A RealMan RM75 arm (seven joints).
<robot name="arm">
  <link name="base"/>
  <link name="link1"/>
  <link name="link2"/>
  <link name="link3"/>
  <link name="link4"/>
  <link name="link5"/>
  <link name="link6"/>
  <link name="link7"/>
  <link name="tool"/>
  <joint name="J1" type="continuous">
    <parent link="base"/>
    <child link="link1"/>
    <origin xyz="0 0 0.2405"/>
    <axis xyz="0 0 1"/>
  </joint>
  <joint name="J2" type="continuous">
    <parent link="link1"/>
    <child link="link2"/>
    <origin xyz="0 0 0"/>
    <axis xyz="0 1 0"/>
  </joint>
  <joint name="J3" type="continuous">
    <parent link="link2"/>
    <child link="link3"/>
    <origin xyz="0 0 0.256"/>
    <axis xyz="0 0 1"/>
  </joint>
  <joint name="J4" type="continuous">
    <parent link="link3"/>
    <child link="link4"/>
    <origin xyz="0 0 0"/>
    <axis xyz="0 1 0"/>
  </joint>
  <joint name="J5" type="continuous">
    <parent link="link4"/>
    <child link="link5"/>
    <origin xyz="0 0 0.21"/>
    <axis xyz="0 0 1"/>
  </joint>
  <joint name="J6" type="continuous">
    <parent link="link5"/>
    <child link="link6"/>
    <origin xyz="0 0 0"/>
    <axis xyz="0 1 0"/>
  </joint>
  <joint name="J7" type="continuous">
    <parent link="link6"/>
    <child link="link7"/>
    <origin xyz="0 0 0.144"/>
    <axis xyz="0 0 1"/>
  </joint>
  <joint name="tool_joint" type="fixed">
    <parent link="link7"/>
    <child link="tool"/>
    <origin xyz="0 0 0"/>
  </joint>
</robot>
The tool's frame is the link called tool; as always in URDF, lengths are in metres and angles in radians. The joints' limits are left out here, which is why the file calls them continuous.
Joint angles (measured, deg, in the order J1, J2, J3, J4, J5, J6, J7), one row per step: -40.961 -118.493 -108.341 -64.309 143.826 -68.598 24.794; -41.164 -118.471 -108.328 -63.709 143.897 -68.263 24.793; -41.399 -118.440 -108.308 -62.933 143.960 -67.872 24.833; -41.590 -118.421 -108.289 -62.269 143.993 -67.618 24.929; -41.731 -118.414 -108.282 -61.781 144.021 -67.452 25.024; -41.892 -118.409 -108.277 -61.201 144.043 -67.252 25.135; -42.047 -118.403 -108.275 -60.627 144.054 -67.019 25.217; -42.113 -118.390 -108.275 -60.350 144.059 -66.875 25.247; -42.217 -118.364 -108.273 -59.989 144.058 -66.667 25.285; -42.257 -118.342 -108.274 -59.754 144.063 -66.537 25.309; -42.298 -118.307 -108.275 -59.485 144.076 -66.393 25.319; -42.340 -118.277 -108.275 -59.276 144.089 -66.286 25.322; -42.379 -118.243 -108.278 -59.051 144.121 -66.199 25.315; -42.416 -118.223 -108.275 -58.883 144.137 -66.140 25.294
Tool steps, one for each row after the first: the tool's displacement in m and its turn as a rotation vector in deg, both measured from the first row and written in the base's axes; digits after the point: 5 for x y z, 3 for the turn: -0.00093 0.00074 -0.00107 -0.001 0.081 0.178; -0.00232 0.00150 -0.00250 -0.056 0.190 0.412; -0.00357 0.00189 -0.00387 -0.203 0.299 0.595; -0.00449 0.00211 -0.00492 -0.337 0.389 0.719; -0.00560 0.00234 -0.00619 -0.494 0.479 0.874; -0.00670 0.00261 -0.00740 -0.609 0.542 1.045; -0.00731 0.00281 -0.00787 -0.625 0.571 1.134; -0.00796 0.00320 -0.00842 -0.624 0.606 1.224; -0.00863 0.00336 -0.00874 -0.622 0.638 1.315; -0.00948 0.00355 -0.00902 -0.612 0.681 1.440; -0.01008 0.00373 -0.00923 -0.605 0.719 1.532; -0.01084 0.00384 -0.00944 -0.616 0.777 1.658; -0.01132 0.00392 -0.00966 -0.634 0.805 1.757
